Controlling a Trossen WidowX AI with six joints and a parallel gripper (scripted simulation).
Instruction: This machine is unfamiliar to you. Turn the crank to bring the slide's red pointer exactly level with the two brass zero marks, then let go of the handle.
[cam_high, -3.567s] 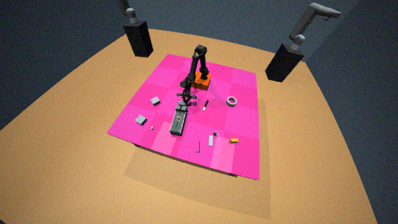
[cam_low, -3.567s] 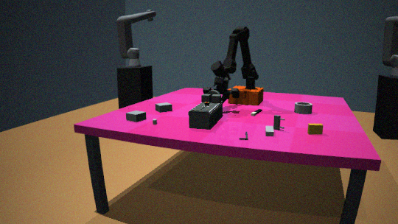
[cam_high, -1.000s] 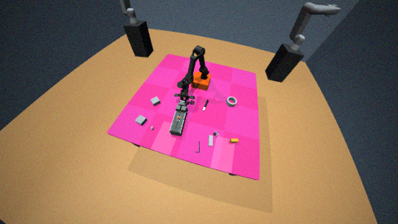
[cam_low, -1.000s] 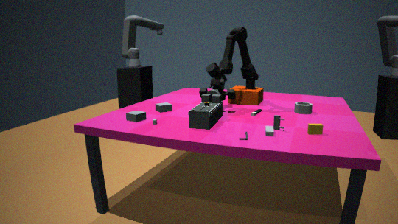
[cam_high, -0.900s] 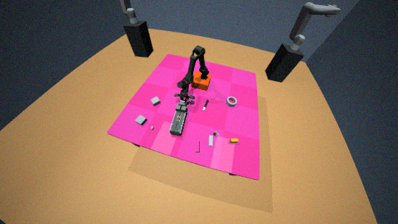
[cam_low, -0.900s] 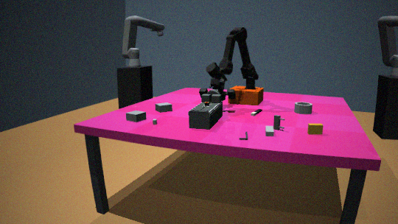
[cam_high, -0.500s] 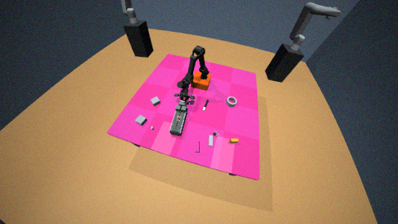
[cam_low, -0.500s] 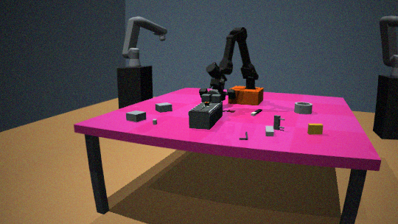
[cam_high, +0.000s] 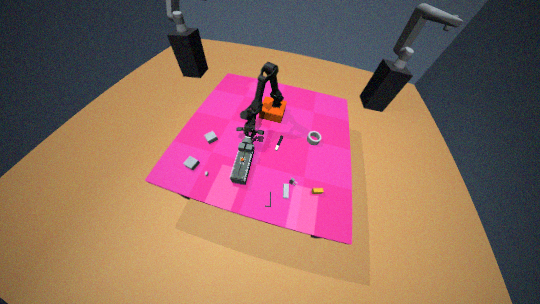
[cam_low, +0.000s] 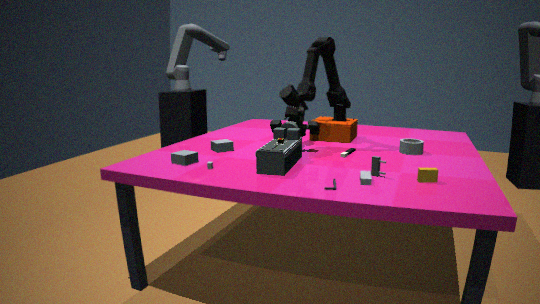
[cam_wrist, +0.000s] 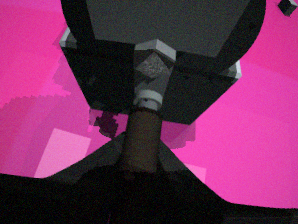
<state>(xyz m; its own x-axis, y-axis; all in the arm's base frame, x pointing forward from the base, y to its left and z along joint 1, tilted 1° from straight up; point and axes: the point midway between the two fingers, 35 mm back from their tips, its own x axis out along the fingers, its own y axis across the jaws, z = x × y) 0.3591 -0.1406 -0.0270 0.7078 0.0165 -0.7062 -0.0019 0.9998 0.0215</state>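
The dark crank handle lies 20 mm behind my gripper tip and 30 mm above it. The rest, counted from my gripper tip: small cube 270 mm ahead, 210 mm to the right, 20 mm below; then black-and-white stick 50 mm behind, 210 mm to the left, 30 mm below; then red pointer 160 mm ahead, 50 mm above.
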